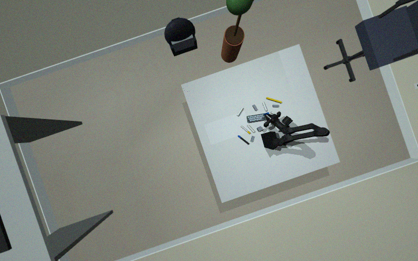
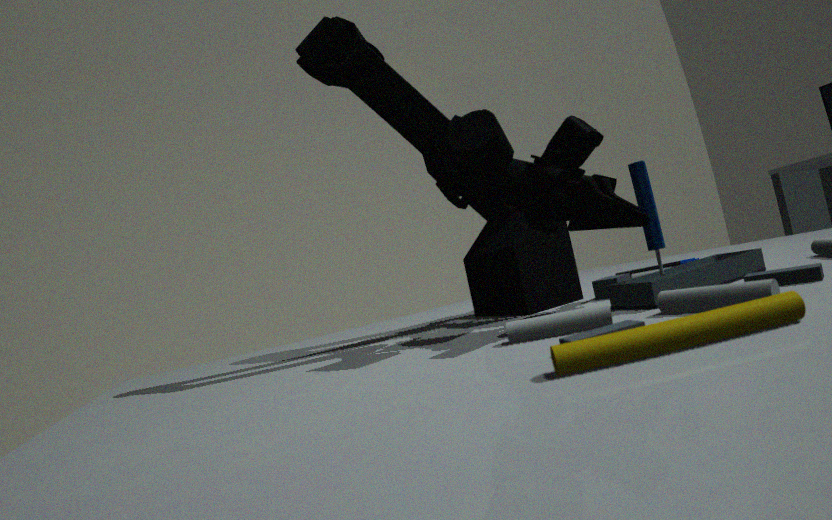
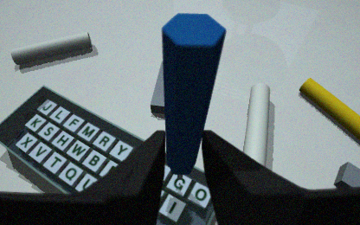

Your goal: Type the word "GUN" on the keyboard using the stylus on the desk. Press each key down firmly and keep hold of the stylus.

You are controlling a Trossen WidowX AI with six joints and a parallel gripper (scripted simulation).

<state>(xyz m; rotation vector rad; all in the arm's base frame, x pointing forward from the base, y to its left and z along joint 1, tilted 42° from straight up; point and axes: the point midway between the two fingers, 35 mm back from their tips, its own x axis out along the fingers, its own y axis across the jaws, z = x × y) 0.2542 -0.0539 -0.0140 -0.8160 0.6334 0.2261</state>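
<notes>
My gripper tip is now 90 mm short of the grey block, 80 mm above it and 50 mm to the right of it. Round my gripper tip: blue stylus (20 mm below); then yellow cylinder (150 mm to the right, 120 mm ahead, 80 mm below); then yellow-tipped pen (200 mm to the left, 120 mm behind, 80 mm below).
</notes>
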